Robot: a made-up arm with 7 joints. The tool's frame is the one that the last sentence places.
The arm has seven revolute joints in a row. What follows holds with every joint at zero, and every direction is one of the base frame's. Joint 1 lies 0.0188 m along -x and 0.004 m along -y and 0.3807 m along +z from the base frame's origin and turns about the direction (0.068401, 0.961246, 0.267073). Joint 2 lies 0.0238 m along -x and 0.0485 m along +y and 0.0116 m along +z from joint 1 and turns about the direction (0.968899, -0.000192, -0.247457). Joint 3 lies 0.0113 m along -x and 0.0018 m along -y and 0.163 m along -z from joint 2 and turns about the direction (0.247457, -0.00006, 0.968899). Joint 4 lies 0.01 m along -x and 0.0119 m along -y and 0.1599 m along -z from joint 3 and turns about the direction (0.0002, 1, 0.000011). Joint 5 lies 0.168 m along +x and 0.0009 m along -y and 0.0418 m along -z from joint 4 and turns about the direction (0.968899, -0.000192, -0.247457). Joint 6 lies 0.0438 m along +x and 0.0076 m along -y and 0.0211 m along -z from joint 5 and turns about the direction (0.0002, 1, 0.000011). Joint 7 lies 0.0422 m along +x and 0.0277 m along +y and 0.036 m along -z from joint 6 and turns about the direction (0.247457, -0.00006, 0.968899). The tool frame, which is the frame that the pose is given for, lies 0.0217 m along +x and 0.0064 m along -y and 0.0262 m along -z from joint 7; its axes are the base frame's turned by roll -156.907, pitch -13.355 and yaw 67.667 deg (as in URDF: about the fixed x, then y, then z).
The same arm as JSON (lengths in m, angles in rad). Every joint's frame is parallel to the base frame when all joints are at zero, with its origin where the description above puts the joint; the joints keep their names.
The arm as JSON. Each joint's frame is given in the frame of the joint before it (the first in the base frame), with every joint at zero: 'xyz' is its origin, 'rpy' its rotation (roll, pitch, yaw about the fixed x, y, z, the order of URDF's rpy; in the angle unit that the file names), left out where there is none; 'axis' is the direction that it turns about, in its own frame. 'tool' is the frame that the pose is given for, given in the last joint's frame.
{"units": {"length": "m", "angle": "rad"}, "joints": [{"name": "joint 1", "type": "revolute", "origin": {"xyz": [-0.0188, -0.004, 0.3807]}, "axis": [0.068403, 0.961235, 0.26711]}, {"name": "joint 2", "type": "revolute", "origin": {"xyz": [-0.0238, 0.0485, 0.0116]}, "axis": [0.968889, -0.0002, -0.247497]}, {"name": "joint 3", "type": "revolute", "origin": {"xyz": [-0.0113, -0.0018, -0.163]}, "axis": [0.247497, -0.0001, 0.968889]}, {"name": "joint 4", "type": "revolute", "origin": {"xyz": [-0.01, -0.0119, -0.1599]}, "axis": [0.0002, 1.0, 0.0]}, {"name": "joint 5", "type": "revolute", "origin": {"xyz": [0.168, -0.0009, -0.0418]}, "axis": [0.968889, -0.0002, -0.247497]}, {"name": "joint 6", "type": "revolute", "origin": {"xyz": [0.0438, -0.0076, -0.0211]}, "axis": [0.0002, 1.0, 0.0]}, {"name": "joint 7", "type": "revolute", "origin": {"xyz": [0.0422, 0.0277, -0.036]}, "axis": [0.247497, -0.0001, 0.968889]}], "tool": {"origin": {"xyz": [0.0217, -0.0064, -0.0262], "rpy": [-2.7385, -0.2331, 1.181]}}}
